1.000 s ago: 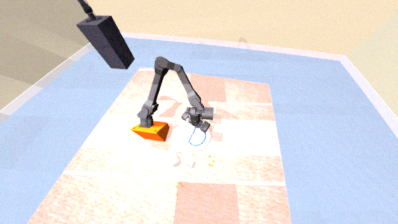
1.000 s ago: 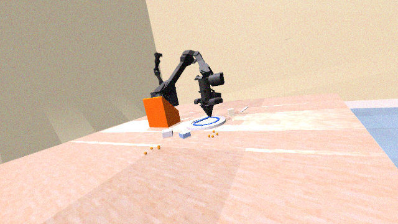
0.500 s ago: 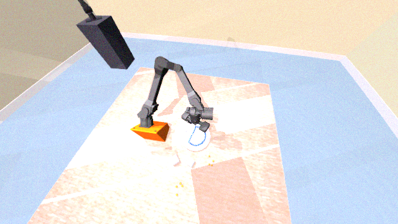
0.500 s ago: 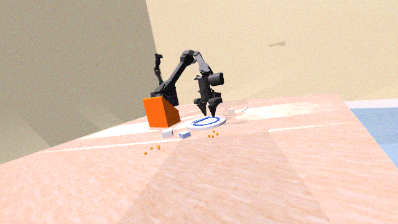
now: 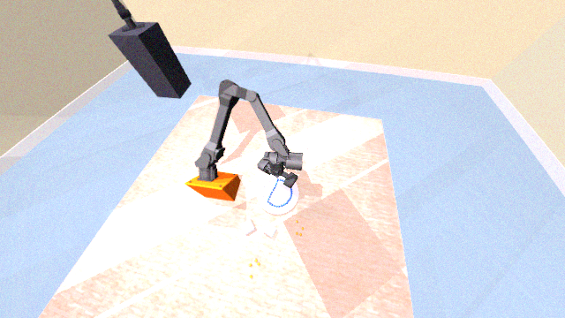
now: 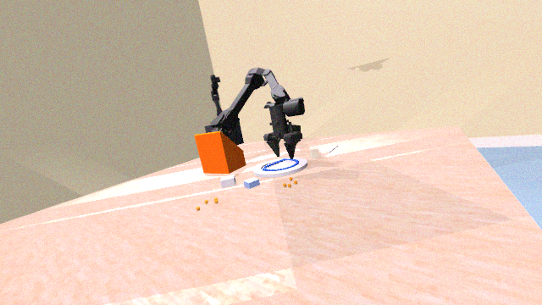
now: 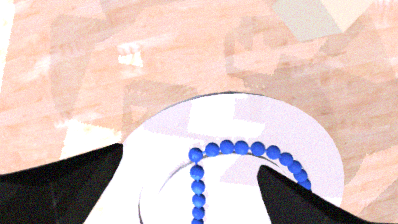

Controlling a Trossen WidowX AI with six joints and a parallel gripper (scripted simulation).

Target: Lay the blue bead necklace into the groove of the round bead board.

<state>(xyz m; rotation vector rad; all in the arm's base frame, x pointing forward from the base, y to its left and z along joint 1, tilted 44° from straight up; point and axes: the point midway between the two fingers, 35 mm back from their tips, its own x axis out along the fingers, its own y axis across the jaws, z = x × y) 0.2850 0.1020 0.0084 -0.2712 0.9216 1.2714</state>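
Now: the round white bead board 1 cm ahead of my gripper tip, 6 cm to the right of it and 1 cm below it. Round my gripper tip: white stick 13 cm ahead, 19 cm to the left, 2 cm below; then light blue cube 1 cm ahead, 23 cm to the right, 1 cm below; then beige cube 10 cm ahead, 7 cm to the left.
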